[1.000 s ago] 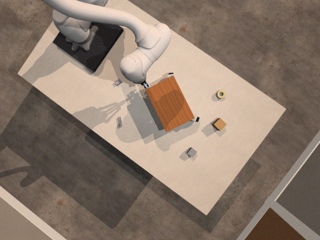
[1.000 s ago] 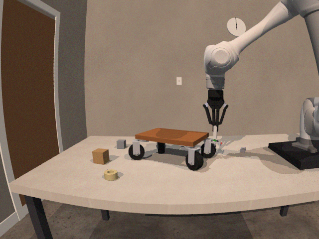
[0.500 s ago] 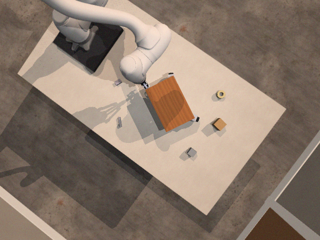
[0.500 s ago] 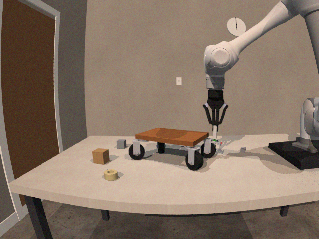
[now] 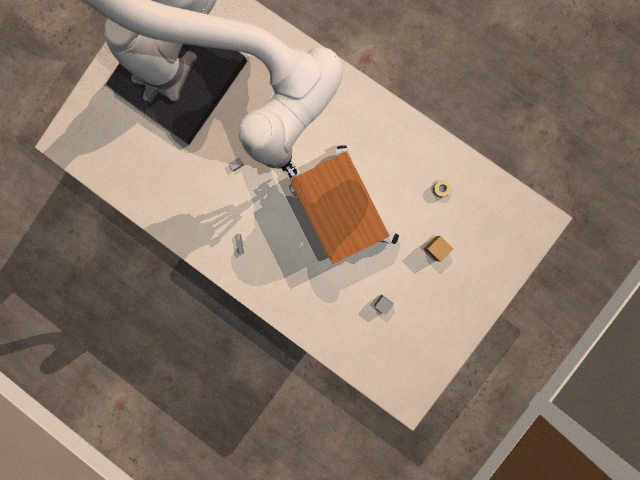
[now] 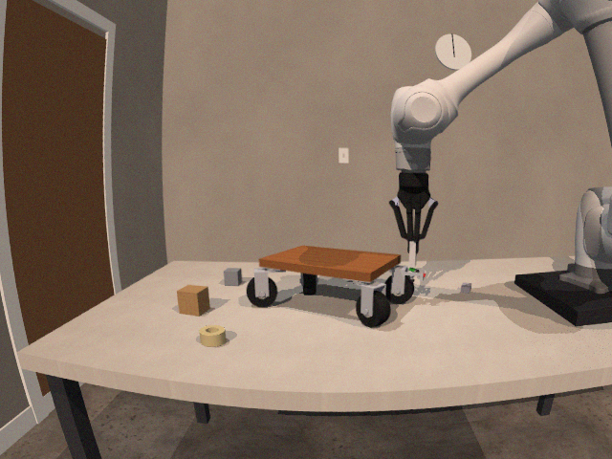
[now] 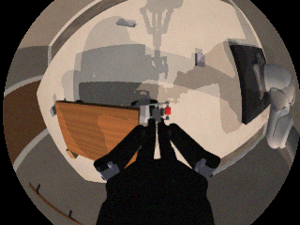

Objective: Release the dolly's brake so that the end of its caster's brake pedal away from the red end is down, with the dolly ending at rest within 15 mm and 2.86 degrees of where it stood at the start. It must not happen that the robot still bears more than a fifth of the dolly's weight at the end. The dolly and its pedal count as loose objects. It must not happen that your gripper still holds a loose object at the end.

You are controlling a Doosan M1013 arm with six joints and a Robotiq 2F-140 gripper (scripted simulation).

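My hand is 1 cm past the brake pedal, 1 cm to the right of it and 5 cm above it. Also, from my hand: grey bar 6 cm behind, 30 cm to the right, 12 cm below; small grey block 20 cm behind, 6 cm to the right, 12 cm below; yellowish ring 48 cm ahead, 17 cm to the left, 12 cm below.
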